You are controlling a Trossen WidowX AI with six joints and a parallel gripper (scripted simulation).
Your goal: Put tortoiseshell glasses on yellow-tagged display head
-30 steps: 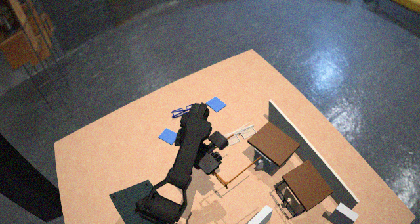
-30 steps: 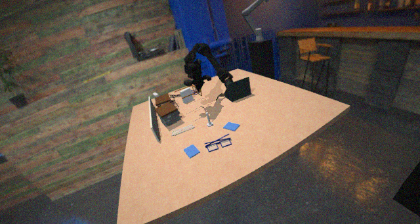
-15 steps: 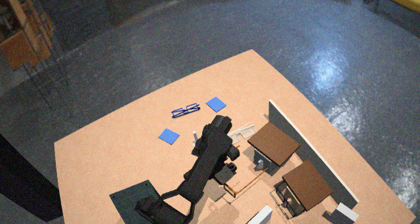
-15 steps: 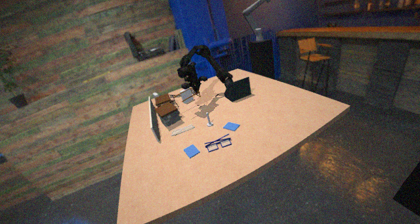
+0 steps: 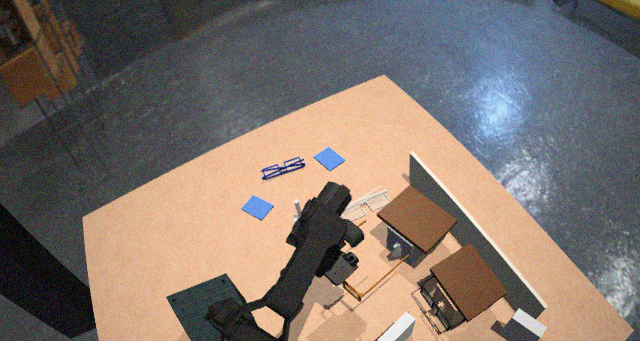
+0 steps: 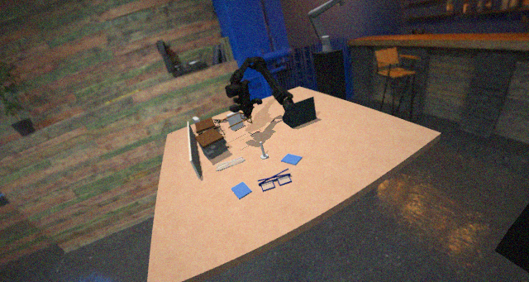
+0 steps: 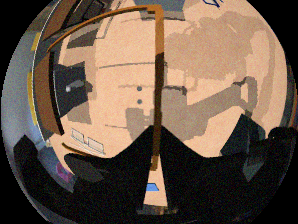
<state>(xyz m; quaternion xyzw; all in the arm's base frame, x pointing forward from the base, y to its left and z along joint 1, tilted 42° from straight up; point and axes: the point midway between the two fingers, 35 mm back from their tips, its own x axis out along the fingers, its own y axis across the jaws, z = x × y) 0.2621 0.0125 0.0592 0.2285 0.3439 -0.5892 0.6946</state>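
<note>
The grey display head lies 22 cm ahead of my gripper tip, 1 cm to the left of it and 6 cm below it. Round my gripper tip: short grey post: 3 cm ahead, 25 cm to the left, 9 cm below; long upright panel: 36 cm ahead, 10 cm to the right, 6 cm below.
</note>
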